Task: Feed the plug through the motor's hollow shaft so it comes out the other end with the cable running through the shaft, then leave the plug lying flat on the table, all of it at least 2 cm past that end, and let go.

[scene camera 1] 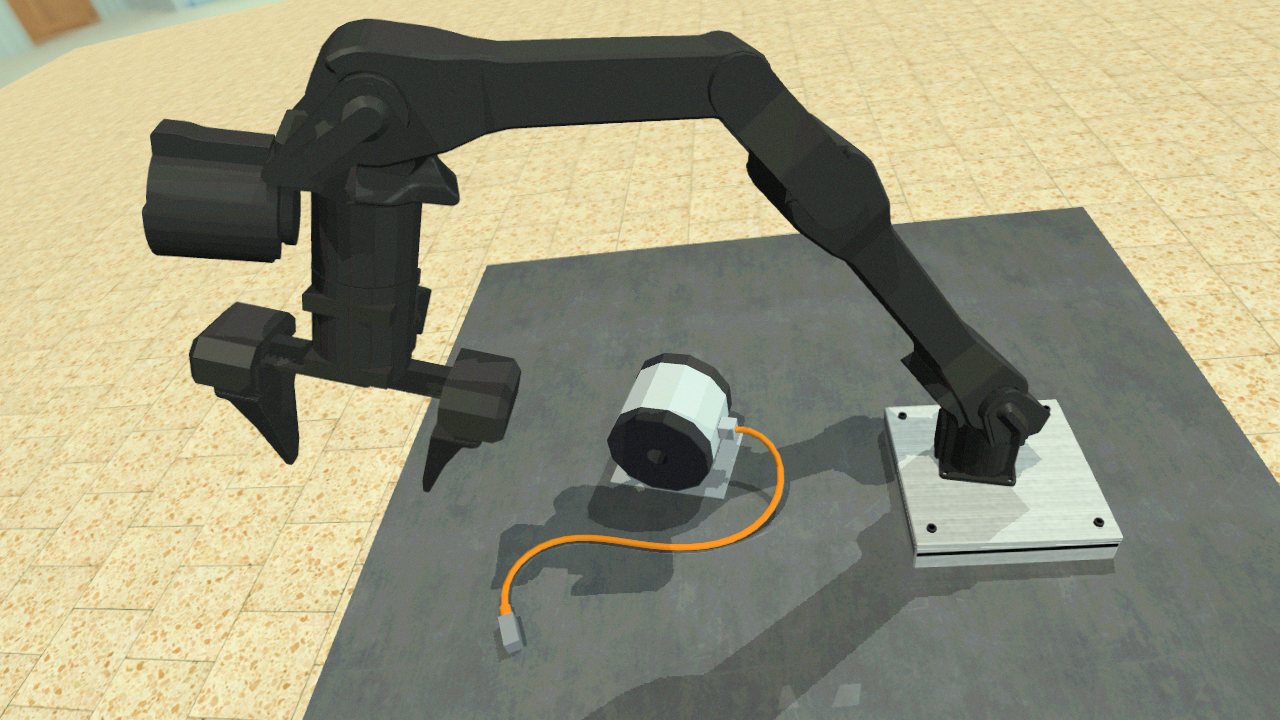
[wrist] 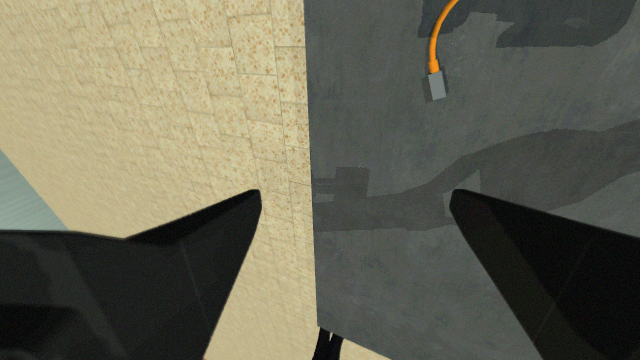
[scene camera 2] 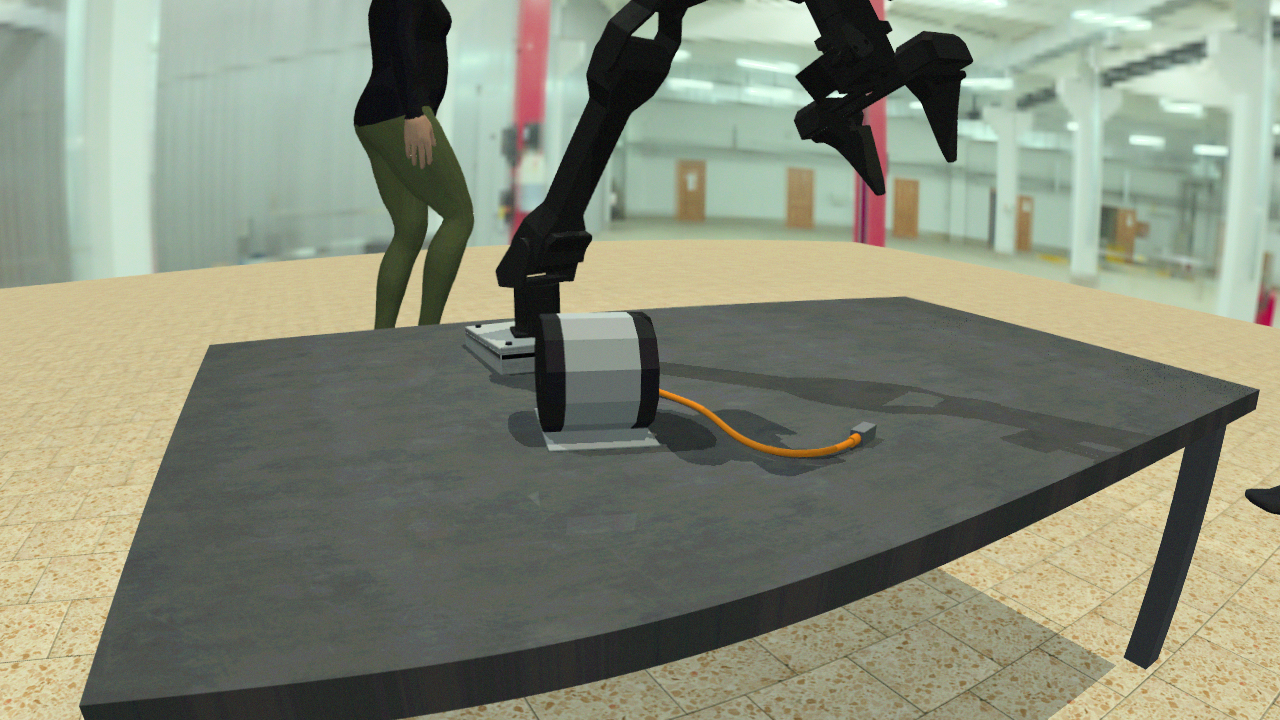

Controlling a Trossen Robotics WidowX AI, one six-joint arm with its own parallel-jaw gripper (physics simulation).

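Places are measured from the arm's base along level axes (x right, y ahead, z up), in metres.
Where they show: gripper, fingertip midpoint: (scene camera 1: 360, 474) (wrist: 354, 198) (scene camera 2: 915, 179); arm's base, origin of the base link: (scene camera 1: 975, 456).
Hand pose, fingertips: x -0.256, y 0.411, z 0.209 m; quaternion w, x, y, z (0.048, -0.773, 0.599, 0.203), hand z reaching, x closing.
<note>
Each offset is from my fingertips to the top centre of the thing. "spot": to the spot under its first point. Level surfaces: height alone.
The grey box-shaped plug {dx +0.019, dy -0.030, dz -0.225 m} (scene camera 1: 510, 632) (scene camera 2: 863, 431) (wrist: 437, 85) lies on the table at the free end of the orange cable (scene camera 1: 680, 546) (scene camera 2: 792, 452) (wrist: 436, 37). The cable curves in an S over the table from a small block on the motor's side. The motor {dx +0.245, dy -0.128, dz -0.137 m} (scene camera 1: 680, 398) (scene camera 2: 601, 371), a white drum with black end caps, stands on a pale base plate. Its shaft hole {spot: dx +0.207, dy -0.119, dz -0.197 m} (scene camera 1: 657, 456) shows in the near cap in scene camera 1; the far end is hidden. My gripper (scene camera 1: 359, 476) (scene camera 2: 917, 177) (wrist: 354, 198) is open and empty, high above the table's edge, apart from plug and motor.
The dark table {dz -0.239 m} (scene camera 1: 572, 295) (scene camera 2: 358, 537) (wrist: 370, 280) has its edge below my gripper, with tiled floor beyond. The arm's metal base plate (scene camera 1: 1011, 519) (scene camera 2: 487, 344) is bolted beyond the motor. A person (scene camera 2: 411, 170) stands behind the table in scene camera 2.
</note>
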